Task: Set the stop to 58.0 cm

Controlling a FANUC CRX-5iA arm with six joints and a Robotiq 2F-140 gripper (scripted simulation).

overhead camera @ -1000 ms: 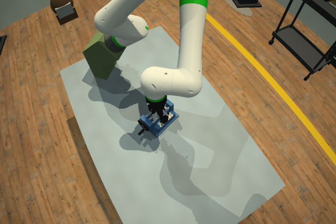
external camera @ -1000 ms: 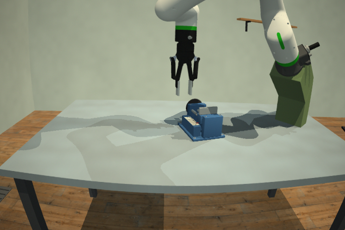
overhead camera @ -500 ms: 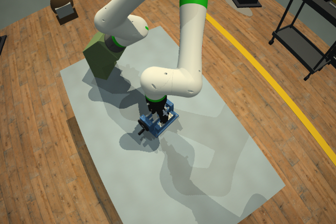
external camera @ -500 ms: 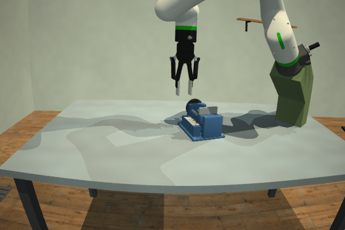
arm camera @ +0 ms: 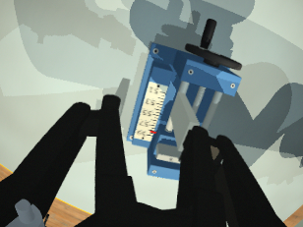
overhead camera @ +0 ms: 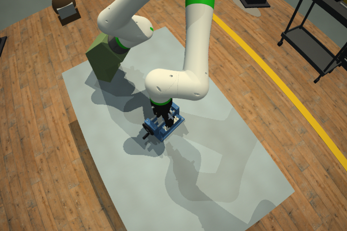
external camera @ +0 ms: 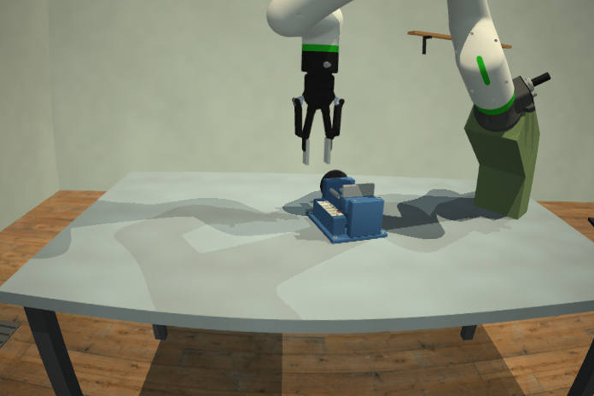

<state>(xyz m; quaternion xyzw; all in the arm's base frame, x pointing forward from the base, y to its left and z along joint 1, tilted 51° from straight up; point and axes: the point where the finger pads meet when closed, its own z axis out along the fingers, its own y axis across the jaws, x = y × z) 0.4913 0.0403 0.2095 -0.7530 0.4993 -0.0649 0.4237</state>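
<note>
Now: hand 20 mm past the black handwheel, 100 mm to the left of it and 130 mm above it. Also, from my hand: stop block 110 mm behind, 40 mm to the left, 100 mm below.
</note>
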